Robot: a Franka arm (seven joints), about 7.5 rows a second.
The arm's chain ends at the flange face. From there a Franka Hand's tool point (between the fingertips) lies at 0.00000 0.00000 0.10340 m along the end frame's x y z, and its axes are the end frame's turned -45 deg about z.
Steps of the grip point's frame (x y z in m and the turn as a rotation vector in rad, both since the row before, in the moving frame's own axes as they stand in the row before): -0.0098, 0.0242, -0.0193, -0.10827, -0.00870, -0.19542; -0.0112, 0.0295, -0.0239, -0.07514, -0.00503, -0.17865; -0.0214, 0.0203, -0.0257, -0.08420, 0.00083, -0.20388; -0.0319, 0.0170, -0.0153, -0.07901, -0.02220, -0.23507; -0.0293, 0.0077, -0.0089, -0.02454, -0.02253, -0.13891
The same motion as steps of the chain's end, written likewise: 0.0021, 0.0163, -0.0187, -0.08271, 0.07041, -0.19542; 0.0073, 0.0234, -0.0236, -0.05669, 0.04958, -0.17865; -0.0076, 0.0241, -0.0253, -0.05895, 0.06013, -0.20388; -0.0155, 0.0277, -0.0150, -0.07157, 0.04017, -0.23507; -0.0157, 0.0227, -0.0088, -0.03328, 0.00142, -0.13891
